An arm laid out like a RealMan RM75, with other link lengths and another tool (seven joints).
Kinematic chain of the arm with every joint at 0, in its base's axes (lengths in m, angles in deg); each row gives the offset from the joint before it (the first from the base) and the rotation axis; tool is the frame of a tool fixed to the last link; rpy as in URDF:
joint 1: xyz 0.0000 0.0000 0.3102 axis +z
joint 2: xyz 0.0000 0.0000 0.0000 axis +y
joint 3: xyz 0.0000 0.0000 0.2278 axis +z
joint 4: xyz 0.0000 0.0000 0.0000 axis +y
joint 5: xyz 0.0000 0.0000 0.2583 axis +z
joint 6: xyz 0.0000 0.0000 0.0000 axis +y
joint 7: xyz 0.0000 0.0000 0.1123 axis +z
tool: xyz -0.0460 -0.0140 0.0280 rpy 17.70 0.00 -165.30
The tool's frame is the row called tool.
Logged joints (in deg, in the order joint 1, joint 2, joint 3, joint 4, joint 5, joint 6, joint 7), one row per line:
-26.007, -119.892, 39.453, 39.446, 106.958, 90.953, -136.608
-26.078, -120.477, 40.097, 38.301, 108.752, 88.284, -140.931
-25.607, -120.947, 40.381, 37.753, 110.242, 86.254, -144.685
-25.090, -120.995, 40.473, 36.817, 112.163, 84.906, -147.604
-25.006, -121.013, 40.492, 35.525, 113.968, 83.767, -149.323
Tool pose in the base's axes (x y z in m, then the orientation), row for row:
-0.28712, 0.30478, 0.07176, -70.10, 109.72, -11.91
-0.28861, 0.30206, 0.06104, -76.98, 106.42, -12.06
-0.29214, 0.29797, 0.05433, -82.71, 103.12, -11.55
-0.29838, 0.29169, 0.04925, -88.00, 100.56, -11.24
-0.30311, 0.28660, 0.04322, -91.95, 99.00, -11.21
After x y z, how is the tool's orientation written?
As a rotation vector, in degrees.
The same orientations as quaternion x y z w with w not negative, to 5 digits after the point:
-0.48739, 0.76285, -0.08281, 0.41671
-0.53297, 0.73679, -0.08350, 0.40756
-0.57095, 0.71184, -0.07973, 0.40118
-0.60428, 0.69053, -0.07718, 0.38993
-0.62788, 0.67602, -0.07655, 0.37802

